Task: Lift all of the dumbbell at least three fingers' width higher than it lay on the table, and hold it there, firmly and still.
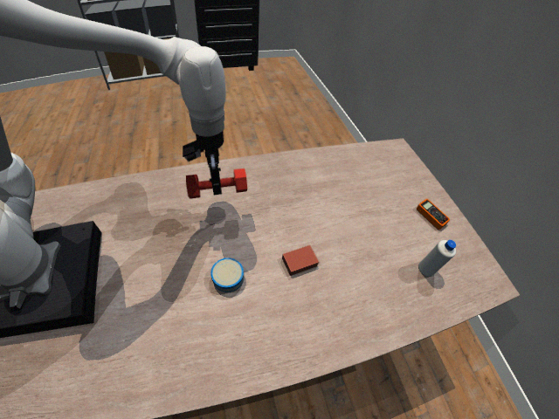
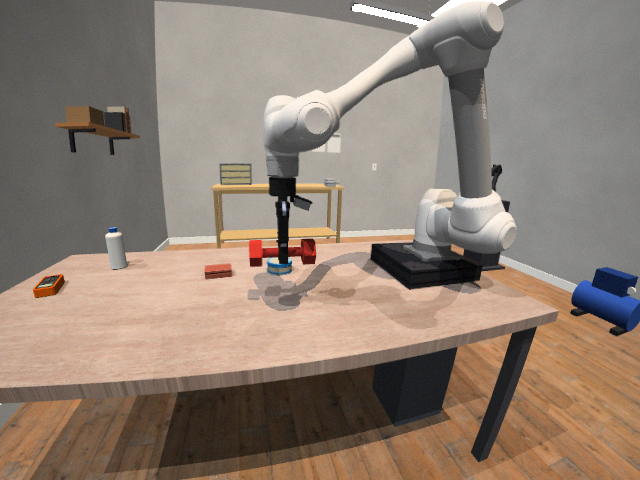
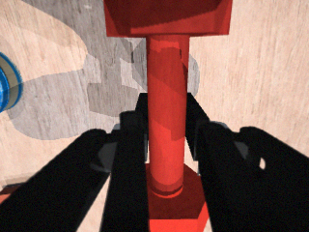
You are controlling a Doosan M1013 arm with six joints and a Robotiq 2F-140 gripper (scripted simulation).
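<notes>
Right now the red dumbbell is right at my hand. Also, from my hand: round blue-rimmed tin: 1 cm behind, 26 cm to the right, 14 cm below; then white bottle: 67 cm ahead, 38 cm to the right, 8 cm below.
</notes>
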